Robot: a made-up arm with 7 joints.
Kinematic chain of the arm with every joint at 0, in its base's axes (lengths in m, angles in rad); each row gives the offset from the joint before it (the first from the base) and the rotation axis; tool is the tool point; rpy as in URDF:
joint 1: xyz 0.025 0.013 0.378 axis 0 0.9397 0.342
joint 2: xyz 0.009 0.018 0 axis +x
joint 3: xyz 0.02 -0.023 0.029 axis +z
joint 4: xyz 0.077 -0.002 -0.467 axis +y
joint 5: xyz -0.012 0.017 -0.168 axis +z
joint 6: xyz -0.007 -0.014 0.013 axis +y
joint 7: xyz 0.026 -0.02 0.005 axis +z
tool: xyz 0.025 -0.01 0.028 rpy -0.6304 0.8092 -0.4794
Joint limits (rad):
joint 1: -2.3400..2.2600
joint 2: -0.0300..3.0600
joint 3: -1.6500..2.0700
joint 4: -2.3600..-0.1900
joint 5: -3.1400..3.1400
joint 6: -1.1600..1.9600
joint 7: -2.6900..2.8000
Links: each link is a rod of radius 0.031 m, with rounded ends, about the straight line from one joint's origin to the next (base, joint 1, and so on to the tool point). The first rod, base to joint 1, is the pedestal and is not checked.
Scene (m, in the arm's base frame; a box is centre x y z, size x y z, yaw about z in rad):
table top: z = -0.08
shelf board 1: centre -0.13 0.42 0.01 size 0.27 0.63 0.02 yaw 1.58
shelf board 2: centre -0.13 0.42 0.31 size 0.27 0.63 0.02 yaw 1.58
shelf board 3: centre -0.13 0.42 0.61 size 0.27 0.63 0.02 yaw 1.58
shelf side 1: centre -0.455 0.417 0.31 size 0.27 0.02 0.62 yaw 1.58
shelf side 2: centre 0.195 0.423 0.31 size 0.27 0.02 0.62 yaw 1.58
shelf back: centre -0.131 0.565 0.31 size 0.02 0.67 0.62 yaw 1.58
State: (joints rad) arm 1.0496 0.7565 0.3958 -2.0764 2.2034 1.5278 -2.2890
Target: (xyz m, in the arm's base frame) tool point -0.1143 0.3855 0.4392
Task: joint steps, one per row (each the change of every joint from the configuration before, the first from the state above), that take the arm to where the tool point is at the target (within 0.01 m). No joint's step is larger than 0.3 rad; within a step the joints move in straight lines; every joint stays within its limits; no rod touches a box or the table.
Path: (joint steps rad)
1: 0.2421 -0.1573 0.0505 -0.0567 -0.1054 0.0292 -0.0802
2: 0.2421 -0.1573 0.0506 -0.0567 -0.1055 0.0292 -0.0802
3: 0.2420 -0.1573 0.0505 -0.0568 -0.1054 0.0292 -0.0802
4: 0.2421 -0.1573 0.0505 -0.0567 -0.1055 0.0292 -0.0802
5: 0.2421 -0.1573 0.0505 -0.0567 -0.1054 0.0292 -0.0802
6: -0.1916 0.2714 0.1135 0.0327 0.1380 -0.0408 0.1152
7: -0.1916 0.2715 0.1134 0.0327 0.1380 -0.0408 0.1152
8: -0.1916 0.2714 0.1135 0.0327 0.1380 -0.0408 0.1152
9: -0.1916 0.2715 0.1134 0.0326 0.1380 -0.0409 0.1152

